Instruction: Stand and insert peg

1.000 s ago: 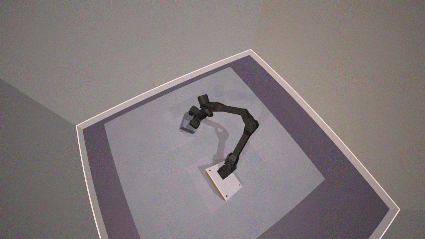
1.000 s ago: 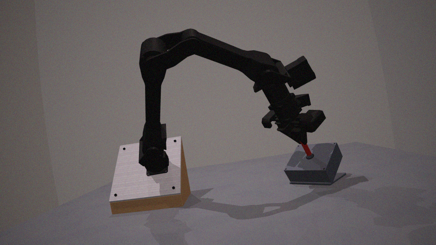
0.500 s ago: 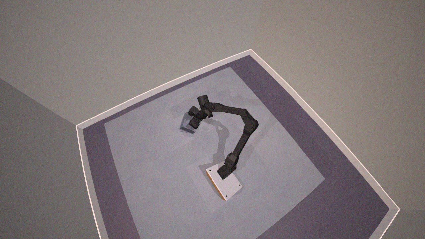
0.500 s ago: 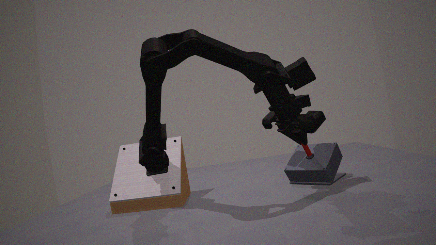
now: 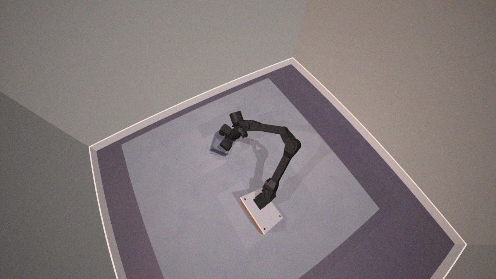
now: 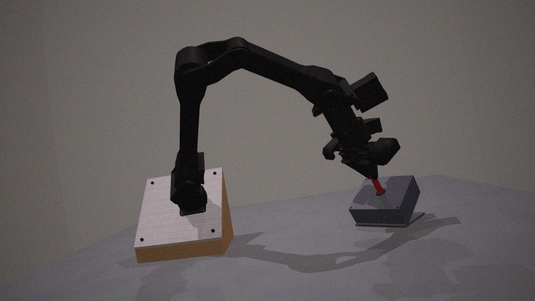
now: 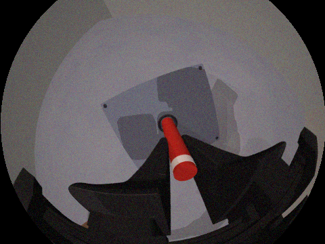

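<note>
Now: gripper tip 30 mm short of the grey sloped panel, 20 mm to the right of it and 60 mm above it. Also, from my gripper tip: red peg (10 mm behind, 10 mm to the right, 10 mm above).
</note>
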